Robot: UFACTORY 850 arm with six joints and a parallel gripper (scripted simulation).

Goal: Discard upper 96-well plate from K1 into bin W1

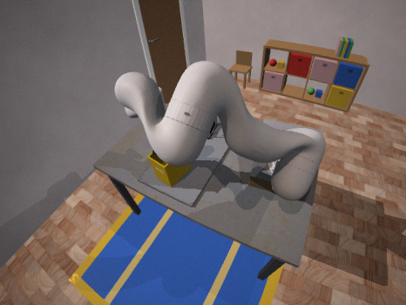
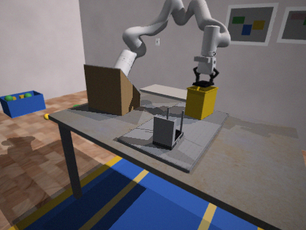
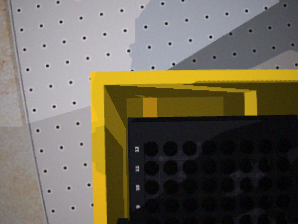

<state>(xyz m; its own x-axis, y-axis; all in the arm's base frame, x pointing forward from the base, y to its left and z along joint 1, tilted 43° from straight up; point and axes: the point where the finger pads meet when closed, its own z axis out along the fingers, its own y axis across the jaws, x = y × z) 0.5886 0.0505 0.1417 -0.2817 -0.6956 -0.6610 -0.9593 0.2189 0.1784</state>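
Right now my hand is 130 mm above the yellow plastics bin. Round my hand: black 96-well plate 10 mm below.
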